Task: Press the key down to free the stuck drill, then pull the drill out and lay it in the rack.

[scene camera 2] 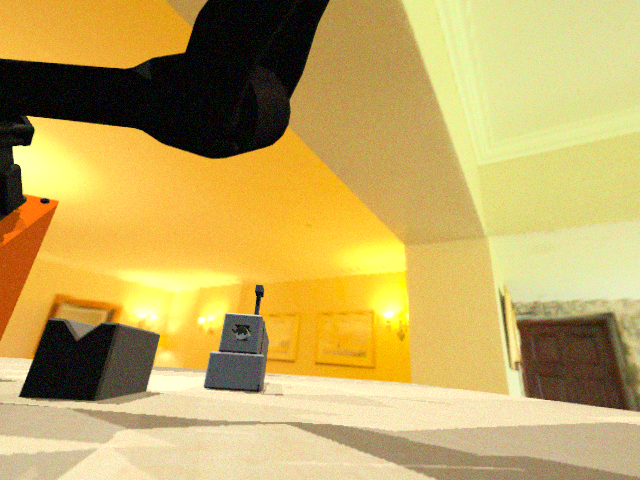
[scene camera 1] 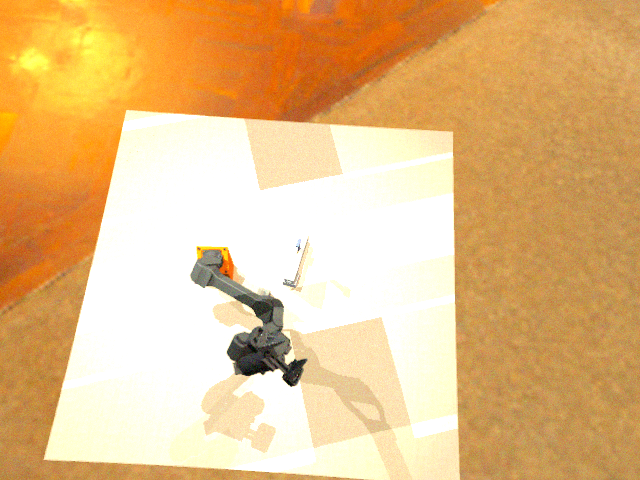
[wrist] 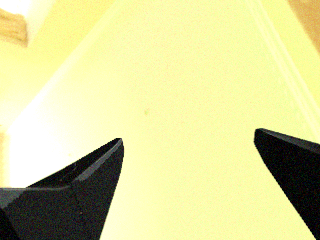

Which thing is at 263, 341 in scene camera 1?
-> My gripper.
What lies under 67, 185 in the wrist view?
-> My gripper.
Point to a grey stepped block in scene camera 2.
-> At 238, 365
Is my gripper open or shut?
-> Open.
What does my gripper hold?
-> Nothing.
